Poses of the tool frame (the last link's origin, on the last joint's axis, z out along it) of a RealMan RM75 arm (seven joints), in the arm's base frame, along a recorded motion.
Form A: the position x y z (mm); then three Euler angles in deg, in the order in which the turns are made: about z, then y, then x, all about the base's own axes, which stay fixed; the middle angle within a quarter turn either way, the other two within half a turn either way.
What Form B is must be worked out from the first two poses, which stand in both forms.
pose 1, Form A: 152.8, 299.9, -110.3, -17.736, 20.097, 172.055
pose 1, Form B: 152.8, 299.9, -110.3, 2.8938, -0.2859, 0.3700
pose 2, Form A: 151.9, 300.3, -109.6, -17.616, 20.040, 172.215
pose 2, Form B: 151.9, 300.3, -109.6, 2.8975, -0.2865, 0.3669
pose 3, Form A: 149.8, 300.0, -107.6, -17.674, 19.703, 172.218
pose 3, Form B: 149.8, 300.0, -107.6, 2.8994, -0.2808, 0.3665
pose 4, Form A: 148.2, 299.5, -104.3, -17.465, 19.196, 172.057
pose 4, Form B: 148.2, 299.5, -104.3, 2.9009, -0.2725, 0.3615
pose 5, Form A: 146.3, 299.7, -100.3, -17.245, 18.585, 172.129
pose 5, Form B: 146.3, 299.7, -100.3, 2.9070, -0.2640, 0.3548
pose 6, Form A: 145.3, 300.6, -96.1, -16.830, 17.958, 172.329
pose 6, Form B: 145.3, 300.6, -96.1, 2.9161, -0.2566, 0.3441
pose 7, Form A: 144.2, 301.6, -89.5, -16.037, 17.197, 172.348
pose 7, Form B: 144.2, 301.6, -89.5, 2.9244, -0.2474, 0.3272
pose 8, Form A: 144.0, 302.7, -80.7, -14.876, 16.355, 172.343
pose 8, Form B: 144.0, 302.7, -80.7, 2.9339, -0.2377, 0.3038
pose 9, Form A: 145.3, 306.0, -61.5, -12.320, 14.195, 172.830
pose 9, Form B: 145.3, 306.0, -61.5, 2.9628, -0.2127, 0.2498
